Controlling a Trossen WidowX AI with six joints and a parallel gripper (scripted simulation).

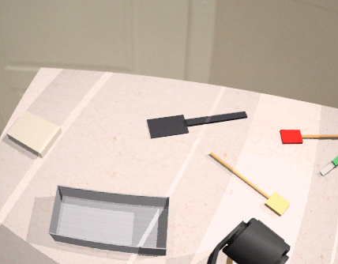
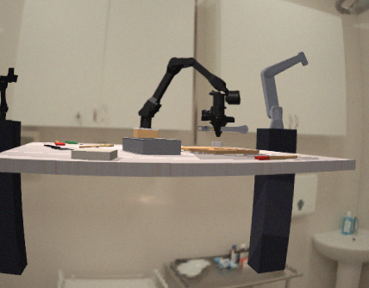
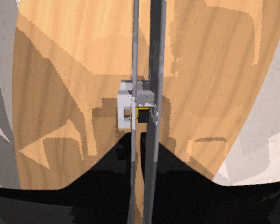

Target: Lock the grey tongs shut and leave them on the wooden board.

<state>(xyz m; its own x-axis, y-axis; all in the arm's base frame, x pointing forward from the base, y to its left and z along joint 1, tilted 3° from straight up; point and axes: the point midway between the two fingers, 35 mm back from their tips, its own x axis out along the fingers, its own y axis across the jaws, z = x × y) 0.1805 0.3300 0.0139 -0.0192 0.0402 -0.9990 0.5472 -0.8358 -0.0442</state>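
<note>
The wooden board lies 6 cm below my gripper tip. The rest, counted from my gripper tip: black spatula (7 cm ahead, 76 cm to the right, 7 cm below); then white object (49 cm behind, 14 cm to the left, 5 cm below); then grey roasting tin (18 cm ahead, 35 cm to the right, 4 cm below).
</note>
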